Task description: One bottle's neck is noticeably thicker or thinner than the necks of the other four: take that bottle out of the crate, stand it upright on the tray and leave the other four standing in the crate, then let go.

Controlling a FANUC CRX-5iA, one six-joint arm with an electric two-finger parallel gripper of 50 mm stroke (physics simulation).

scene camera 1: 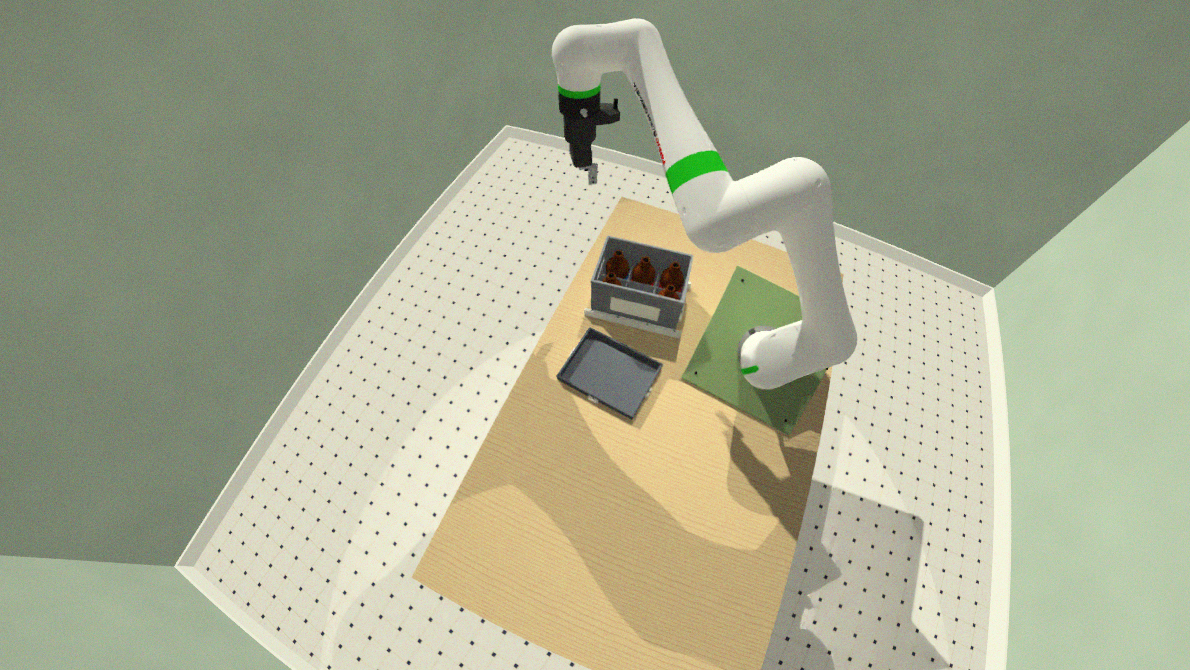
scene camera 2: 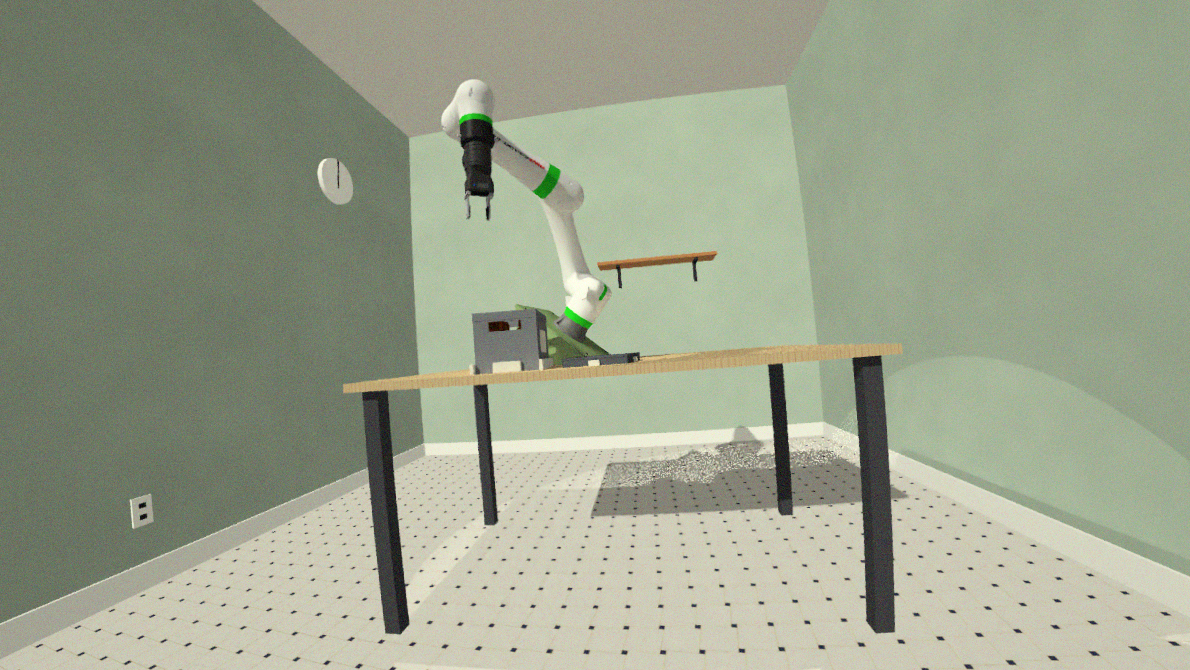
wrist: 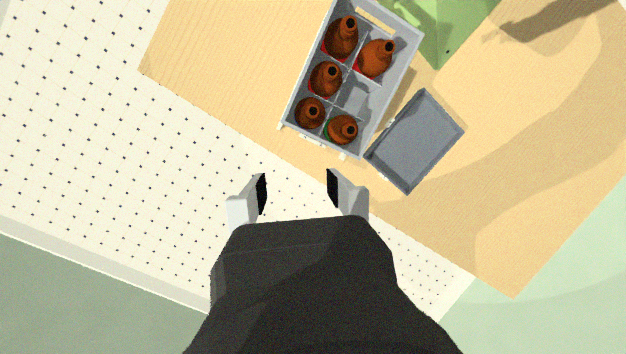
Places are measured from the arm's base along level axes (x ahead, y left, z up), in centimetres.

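Pixels of known places: gripper, fingertip midpoint: (scene camera 1: 590,176) (scene camera 2: 478,218) (wrist: 296,183); arm's base, origin of the base link: (scene camera 2: 568,332).
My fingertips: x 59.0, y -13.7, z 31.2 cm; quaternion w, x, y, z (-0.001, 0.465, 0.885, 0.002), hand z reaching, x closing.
Note:
For each thing: its middle in the pictures, then the offset to it from my fingertips.
- grey six-compartment crate, body centre: (wrist: 341,87) (scene camera 1: 641,284) (scene camera 2: 514,342) dx -18.2, dy +2.7, dz -35.1 cm
- dark grey tray, body centre: (scene camera 1: 610,371) (scene camera 2: 603,359) (wrist: 412,144) dx -18.9, dy +30.8, dz -42.6 cm
Five brown bottles stand in a grey six-compartment crate (scene camera 1: 666,314) (scene camera 2: 499,345) (wrist: 370,132). In the wrist view, three bottles (wrist: 341,40) (wrist: 326,79) (wrist: 310,113) form the row far from the tray. Two bottles (wrist: 376,57) (wrist: 341,130) stand in the ends of the tray-side row, with its middle compartment empty. I cannot tell which neck differs in thickness. The dark grey tray (scene camera 1: 612,374) (scene camera 2: 599,359) (wrist: 415,142) lies beside the crate, empty. My gripper (scene camera 1: 592,173) (scene camera 2: 477,209) (wrist: 296,183) is open and empty, high above and off to the side of the crate.
The wooden table top (scene camera 1: 532,466) (scene camera 2: 707,361) (wrist: 225,65) carries the crate and tray. A green base plate (scene camera 1: 716,332) under the arm's foot lies beside them. A wall shelf (scene camera 2: 657,261) is behind the arm.

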